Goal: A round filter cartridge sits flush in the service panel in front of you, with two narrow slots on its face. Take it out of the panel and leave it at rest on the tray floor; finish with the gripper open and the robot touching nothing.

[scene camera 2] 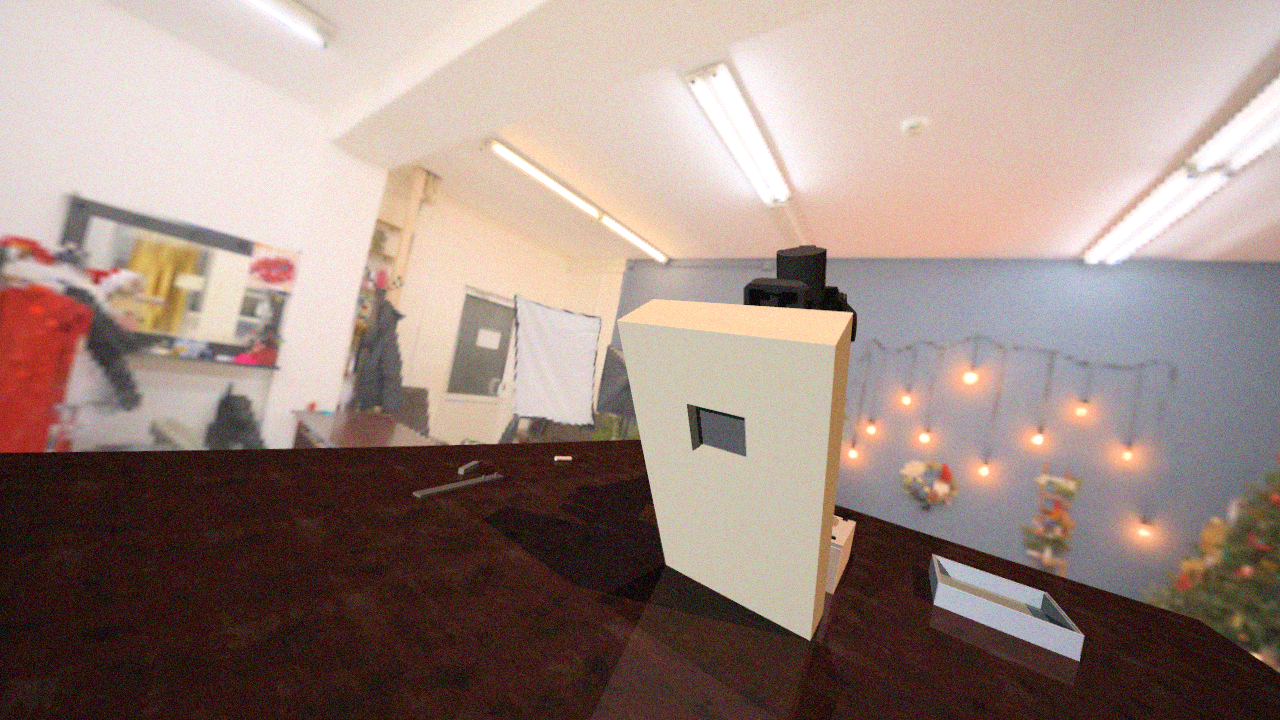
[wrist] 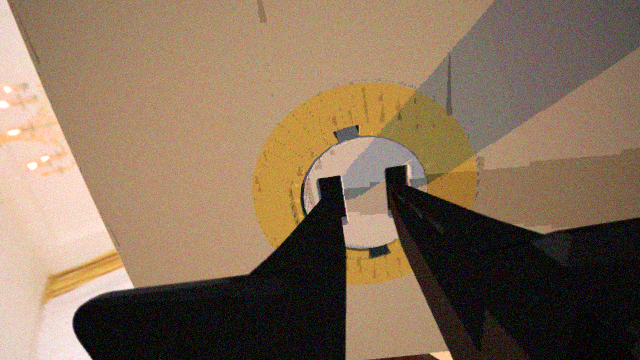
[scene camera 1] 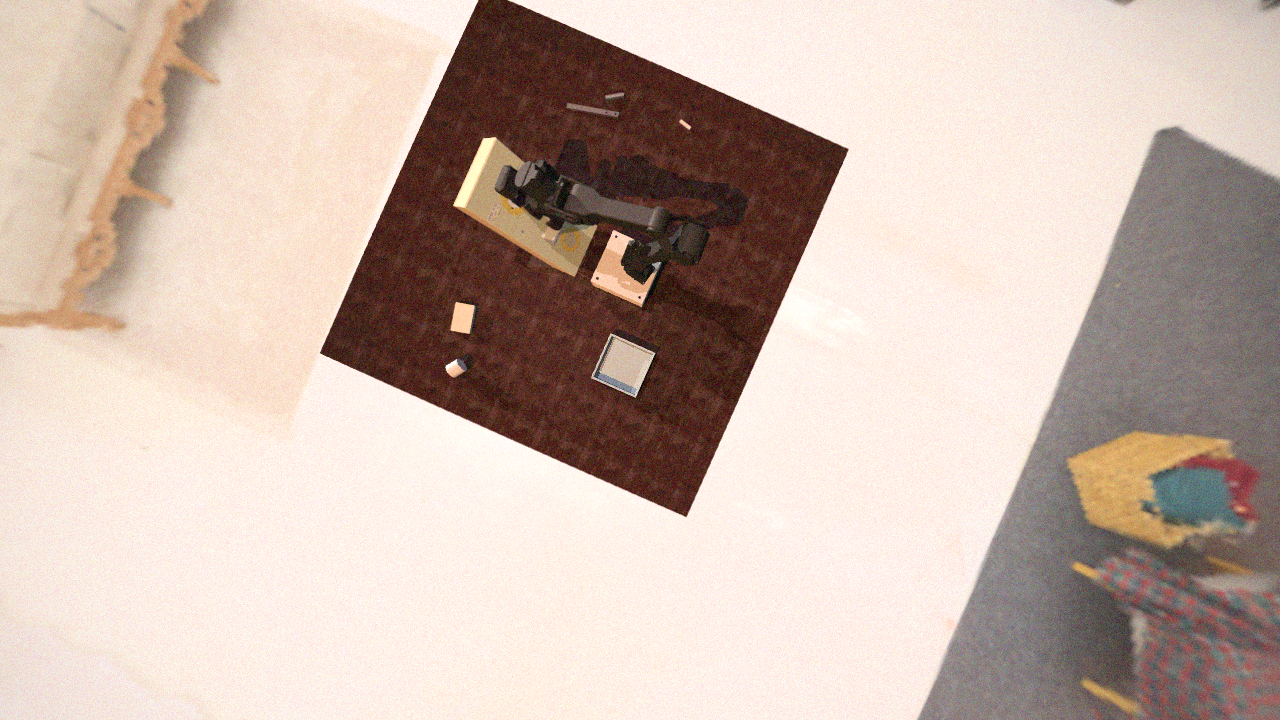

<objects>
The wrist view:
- my gripper
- round filter cartridge
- service panel
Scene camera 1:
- my gripper
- grey tray
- service panel
</objects>
